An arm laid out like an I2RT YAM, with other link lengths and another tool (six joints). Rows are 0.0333 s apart.
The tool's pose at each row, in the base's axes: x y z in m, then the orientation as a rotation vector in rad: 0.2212, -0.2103, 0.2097, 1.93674, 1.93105, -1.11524; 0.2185, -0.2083, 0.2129, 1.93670, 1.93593, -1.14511; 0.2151, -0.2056, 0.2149, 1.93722, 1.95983, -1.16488; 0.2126, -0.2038, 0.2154, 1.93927, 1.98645, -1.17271; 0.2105, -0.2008, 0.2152, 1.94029, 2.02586, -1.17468; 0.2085, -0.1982, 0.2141, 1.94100, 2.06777, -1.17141; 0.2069, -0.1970, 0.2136, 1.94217, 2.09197, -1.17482; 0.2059, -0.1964, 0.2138, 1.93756, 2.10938, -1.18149; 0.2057, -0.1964, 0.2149, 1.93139, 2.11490, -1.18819
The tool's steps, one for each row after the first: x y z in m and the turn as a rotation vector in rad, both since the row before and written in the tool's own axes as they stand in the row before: -0.0001, -0.0039, -0.0025, 0.02077, -0.00387, -0.00919; 0.0014, -0.0043, -0.0017, 0.01699, 0.00746, -0.01986; 0.0015, -0.0027, -0.0004, 0.01010, 0.01211, -0.01898; 0.0029, -0.0022, -0.0008, 0.00782, 0.01847, -0.02653; 0.0031, -0.0016, 0.0001, 0.00491, 0.02048, -0.02717; 0.0016, -0.0013, 0.0004, 0.00689, 0.01157, -0.01633; 0.0006, -0.0010, 0.0000, 0.00565, 0.00411, -0.01349; -0.0005, -0.0007, -0.0007, 0.00302, -0.00248, -0.00596
